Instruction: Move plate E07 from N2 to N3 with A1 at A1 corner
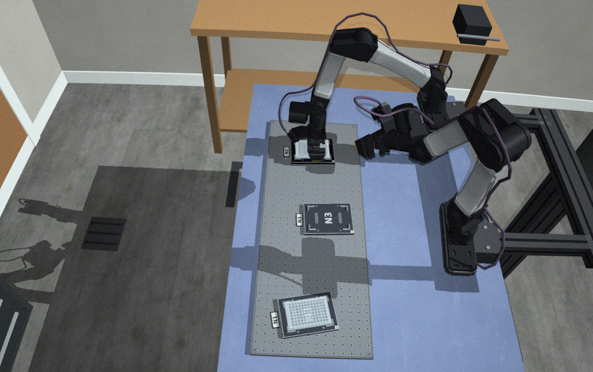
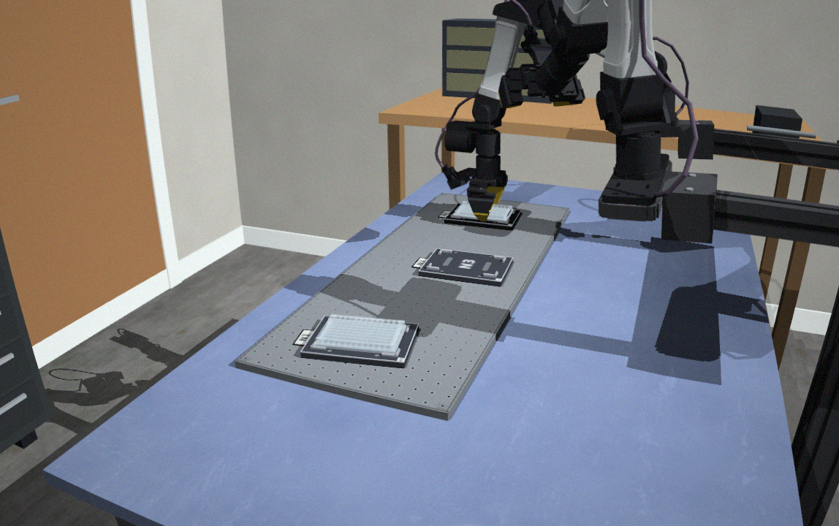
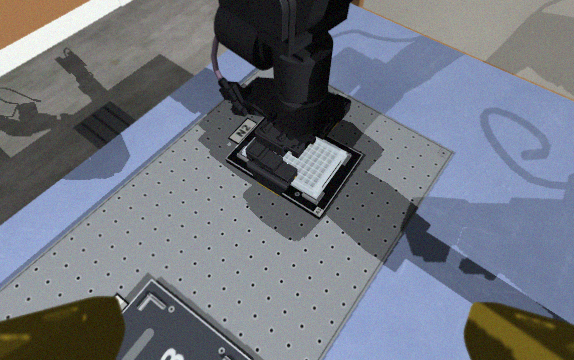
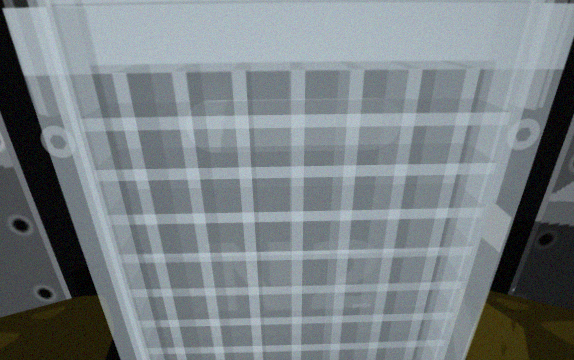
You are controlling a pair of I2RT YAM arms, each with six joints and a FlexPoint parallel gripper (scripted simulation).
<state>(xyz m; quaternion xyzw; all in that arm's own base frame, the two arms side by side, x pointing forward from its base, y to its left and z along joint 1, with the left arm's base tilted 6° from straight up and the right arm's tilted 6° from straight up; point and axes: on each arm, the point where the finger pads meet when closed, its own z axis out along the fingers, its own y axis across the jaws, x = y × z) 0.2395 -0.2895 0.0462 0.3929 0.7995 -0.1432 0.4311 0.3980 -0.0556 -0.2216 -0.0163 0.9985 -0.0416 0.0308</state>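
Observation:
Right now my right hand is 10 mm short of the nest N2 and 20 mm above it. The rest, counted from my right hand: nest N1: 640 mm to the left, 20 mm below; nest N3: 50 mm behind, 300 mm to the left, 20 mm below.

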